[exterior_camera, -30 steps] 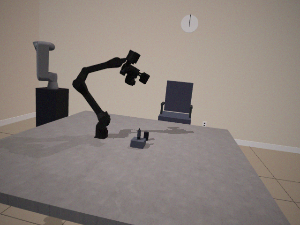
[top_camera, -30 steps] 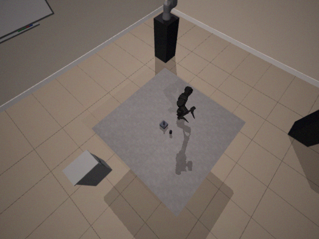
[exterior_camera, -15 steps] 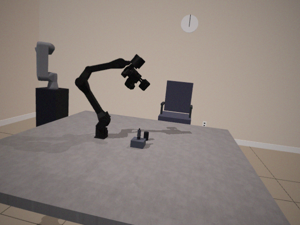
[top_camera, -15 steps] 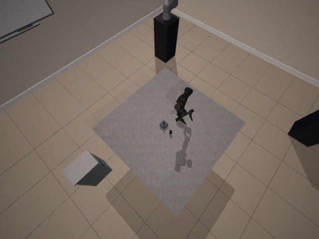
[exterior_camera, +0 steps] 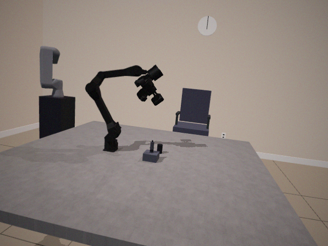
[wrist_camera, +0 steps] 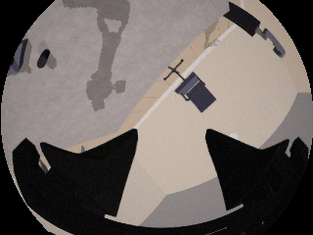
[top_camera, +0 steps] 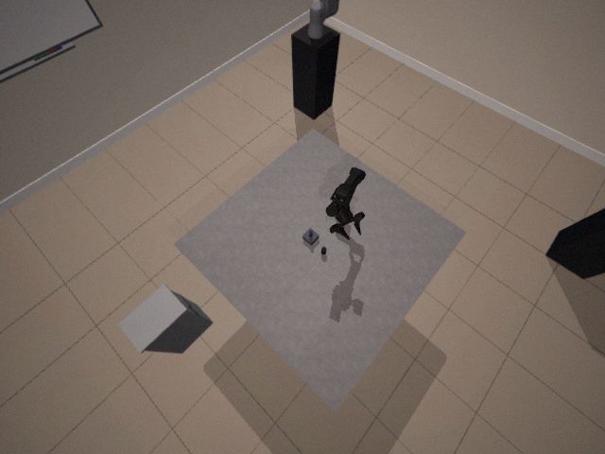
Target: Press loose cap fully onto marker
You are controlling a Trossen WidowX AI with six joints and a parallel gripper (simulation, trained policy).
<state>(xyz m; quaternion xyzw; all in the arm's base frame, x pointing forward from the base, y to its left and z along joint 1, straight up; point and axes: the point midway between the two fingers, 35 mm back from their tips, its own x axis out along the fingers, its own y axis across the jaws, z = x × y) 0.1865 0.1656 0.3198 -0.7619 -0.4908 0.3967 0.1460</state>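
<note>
My gripper tip is 280 mm above the marker cap, 120 mm to the left of it and 70 mm short of it. Round my gripper tip: grey holder block (280 mm below, 240 mm to the right, 50 mm ahead).
</note>
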